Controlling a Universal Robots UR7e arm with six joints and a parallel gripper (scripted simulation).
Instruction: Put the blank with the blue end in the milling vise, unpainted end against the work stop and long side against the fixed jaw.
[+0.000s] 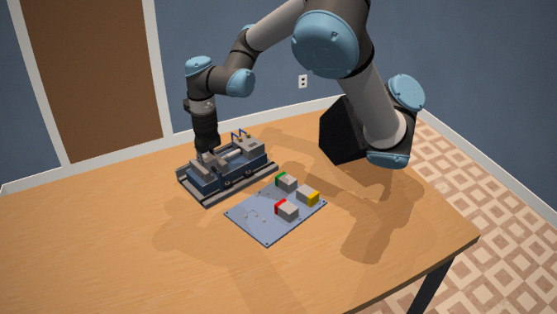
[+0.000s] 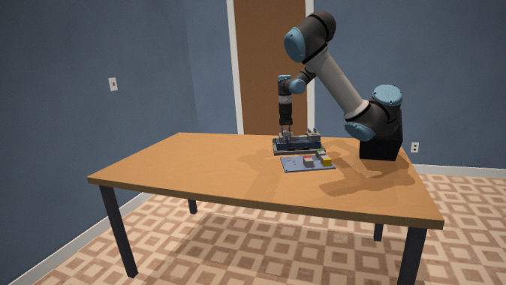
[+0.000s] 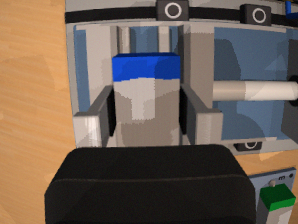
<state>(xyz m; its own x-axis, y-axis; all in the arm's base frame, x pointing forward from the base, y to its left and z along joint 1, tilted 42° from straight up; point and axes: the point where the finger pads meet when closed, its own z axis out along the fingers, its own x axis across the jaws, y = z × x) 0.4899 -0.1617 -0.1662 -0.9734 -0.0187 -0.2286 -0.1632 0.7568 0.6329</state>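
Right now my hand is 20 mm above the blue-ended blank. Also, from my hand: work stop 10 mm behind, 50 mm to the left, 30 mm below; then pale rod 90 mm behind, 10 mm to the right, 40 mm below; then fixed jaw 30 mm ahead, 40 mm below.
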